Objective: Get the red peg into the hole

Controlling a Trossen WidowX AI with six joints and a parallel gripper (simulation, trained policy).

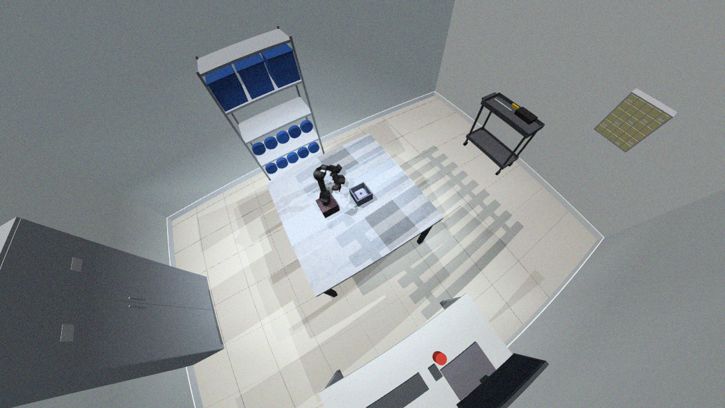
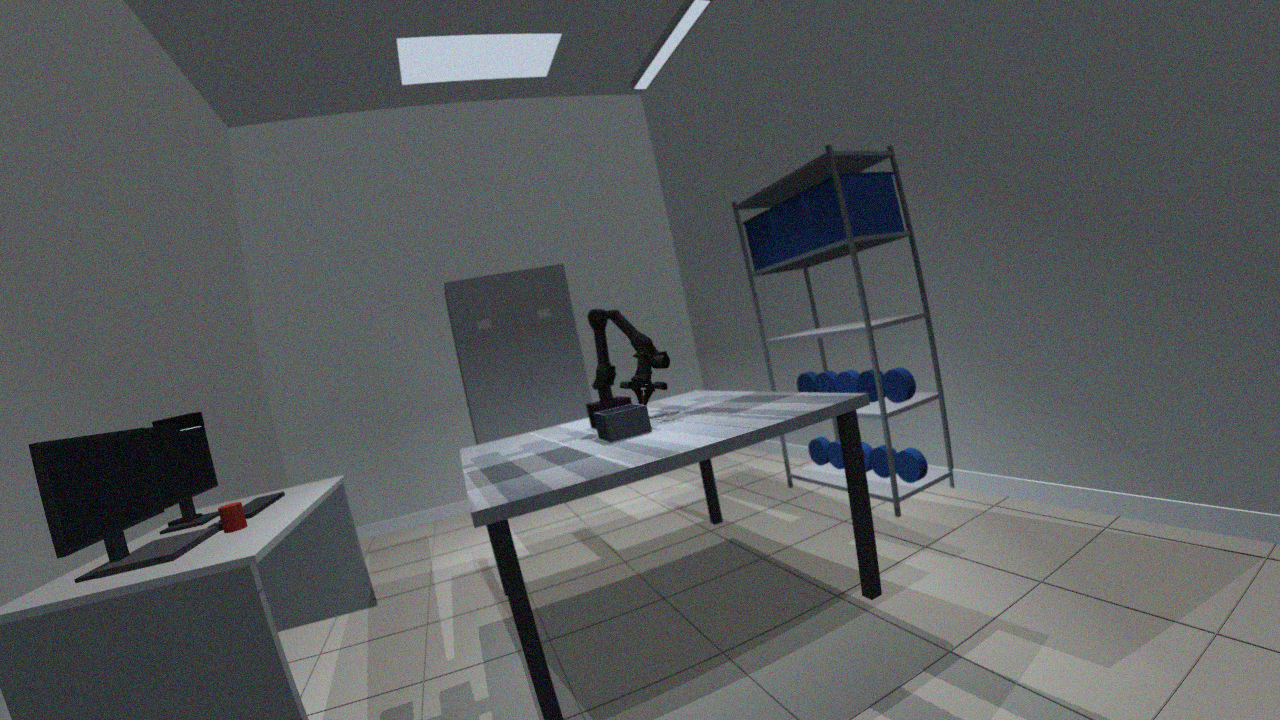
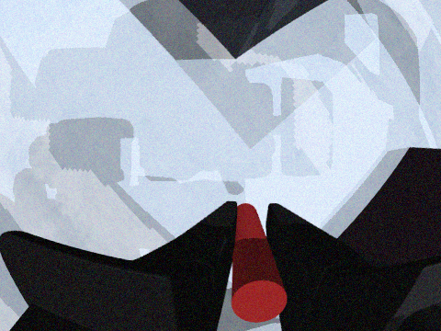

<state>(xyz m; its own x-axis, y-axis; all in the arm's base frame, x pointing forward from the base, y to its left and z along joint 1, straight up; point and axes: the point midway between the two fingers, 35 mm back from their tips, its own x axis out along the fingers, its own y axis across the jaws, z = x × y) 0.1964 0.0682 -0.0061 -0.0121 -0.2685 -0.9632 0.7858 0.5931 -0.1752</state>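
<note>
My gripper tip is now 160 mm to the left of the plate, 120 mm short of it and 20 mm above it. From my gripper tip the other things lie so: box (160 mm to the right, 120 mm ahead, 40 mm below); then red peg (10 mm to the left, 10 mm behind).
</note>
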